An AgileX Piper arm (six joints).
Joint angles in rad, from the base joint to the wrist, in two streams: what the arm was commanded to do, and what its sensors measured. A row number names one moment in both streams.
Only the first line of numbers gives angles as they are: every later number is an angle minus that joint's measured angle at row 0.
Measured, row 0:
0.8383, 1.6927, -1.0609, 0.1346, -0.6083, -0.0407
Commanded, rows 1 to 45:
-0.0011, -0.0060, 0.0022, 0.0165, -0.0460, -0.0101
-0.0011, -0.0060, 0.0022, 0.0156, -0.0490, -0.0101
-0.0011, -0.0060, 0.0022, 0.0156, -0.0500, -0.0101
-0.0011, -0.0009, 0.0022, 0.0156, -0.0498, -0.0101
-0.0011, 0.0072, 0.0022, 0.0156, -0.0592, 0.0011
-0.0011, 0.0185, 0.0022, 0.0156, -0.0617, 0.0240
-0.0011, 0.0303, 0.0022, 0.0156, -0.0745, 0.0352
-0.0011, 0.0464, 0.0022, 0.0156, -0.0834, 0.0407
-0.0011, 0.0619, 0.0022, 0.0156, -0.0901, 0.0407
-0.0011, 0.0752, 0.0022, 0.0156, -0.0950, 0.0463
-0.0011, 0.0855, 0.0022, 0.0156, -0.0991, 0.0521
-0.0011, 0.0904, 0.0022, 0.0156, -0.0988, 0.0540
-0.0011, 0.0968, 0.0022, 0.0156, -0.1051, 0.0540
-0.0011, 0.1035, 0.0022, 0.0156, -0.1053, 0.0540
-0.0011, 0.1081, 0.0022, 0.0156, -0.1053, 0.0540
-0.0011, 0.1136, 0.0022, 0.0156, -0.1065, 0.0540
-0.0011, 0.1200, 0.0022, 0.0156, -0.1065, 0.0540
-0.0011, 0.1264, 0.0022, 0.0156, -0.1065, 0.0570
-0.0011, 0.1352, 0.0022, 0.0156, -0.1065, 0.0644
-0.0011, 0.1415, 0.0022, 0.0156, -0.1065, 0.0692
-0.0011, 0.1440, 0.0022, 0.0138, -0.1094, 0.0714
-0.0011, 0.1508, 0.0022, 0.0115, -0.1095, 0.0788
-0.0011, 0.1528, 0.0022, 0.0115, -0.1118, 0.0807
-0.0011, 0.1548, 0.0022, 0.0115, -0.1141, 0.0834
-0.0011, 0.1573, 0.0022, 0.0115, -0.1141, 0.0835
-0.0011, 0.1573, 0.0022, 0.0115, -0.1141, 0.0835
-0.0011, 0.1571, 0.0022, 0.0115, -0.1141, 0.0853
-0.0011, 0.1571, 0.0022, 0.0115, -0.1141, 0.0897
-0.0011, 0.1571, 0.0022, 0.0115, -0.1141, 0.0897
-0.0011, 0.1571, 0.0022, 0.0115, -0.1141, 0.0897
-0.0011, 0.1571, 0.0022, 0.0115, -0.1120, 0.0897
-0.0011, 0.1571, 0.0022, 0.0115, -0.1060, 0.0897
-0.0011, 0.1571, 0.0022, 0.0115, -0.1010, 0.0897
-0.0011, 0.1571, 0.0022, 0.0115, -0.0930, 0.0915
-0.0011, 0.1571, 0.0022, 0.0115, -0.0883, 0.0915
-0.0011, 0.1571, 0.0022, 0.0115, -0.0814, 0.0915
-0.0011, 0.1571, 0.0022, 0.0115, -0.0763, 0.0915
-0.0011, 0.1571, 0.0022, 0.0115, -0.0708, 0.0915
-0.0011, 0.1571, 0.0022, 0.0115, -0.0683, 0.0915
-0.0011, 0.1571, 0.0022, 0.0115, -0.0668, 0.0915
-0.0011, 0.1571, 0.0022, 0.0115, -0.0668, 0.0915
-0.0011, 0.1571, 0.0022, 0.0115, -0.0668, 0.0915
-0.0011, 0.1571, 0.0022, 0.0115, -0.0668, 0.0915
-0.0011, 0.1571, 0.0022, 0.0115, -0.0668, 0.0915
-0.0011, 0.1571, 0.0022, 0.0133, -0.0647, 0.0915
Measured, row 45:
0.0000, 0.1657, 0.0039, 0.0119, -0.0480, 0.0886
